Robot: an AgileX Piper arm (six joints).
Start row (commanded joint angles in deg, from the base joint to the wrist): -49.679, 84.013, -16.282, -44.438, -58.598, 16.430
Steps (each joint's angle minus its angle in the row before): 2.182, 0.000, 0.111, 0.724, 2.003, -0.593; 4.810, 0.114, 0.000, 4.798, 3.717, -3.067; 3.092, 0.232, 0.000, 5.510, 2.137, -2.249; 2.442, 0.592, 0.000, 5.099, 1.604, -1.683; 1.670, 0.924, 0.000, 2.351, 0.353, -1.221; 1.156, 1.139, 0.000, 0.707, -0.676, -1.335; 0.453, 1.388, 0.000, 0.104, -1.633, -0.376; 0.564, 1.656, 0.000, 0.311, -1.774, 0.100; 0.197, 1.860, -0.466, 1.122, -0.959, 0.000; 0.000, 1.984, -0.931, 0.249, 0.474, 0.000; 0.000, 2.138, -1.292, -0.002, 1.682, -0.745; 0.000, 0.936, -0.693, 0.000, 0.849, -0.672; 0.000, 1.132, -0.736, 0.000, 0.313, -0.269
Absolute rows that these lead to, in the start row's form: -47.497, 84.013, -16.171, -43.714, -56.595, 15.837; -42.687, 84.127, -16.171, -38.916, -52.878, 12.770; -39.595, 84.359, -16.171, -33.406, -50.741, 10.521; -37.153, 84.951, -16.171, -28.307, -49.137, 8.838; -35.483, 85.875, -16.171, -25.956, -48.784, 7.617; -34.327, 87.014, -16.171, -25.249, -49.460, 6.282; -33.874, 88.402, -16.171, -25.145, -51.093, 5.906; -33.310, 90.058, -16.171, -24.834, -52.867, 6.006; -33.113, 91.918, -16.637, -23.712, -53.826, 6.006; -33.113, 93.902, -17.568, -23.463, -53.352, 6.006; -33.113, 96.040, -18.860, -23.465, -51.670, 5.261; -33.113, 96.976, -19.553, -23.465, -50.821, 4.589; -33.113, 98.108, -20.289, -23.465, -50.508, 4.320
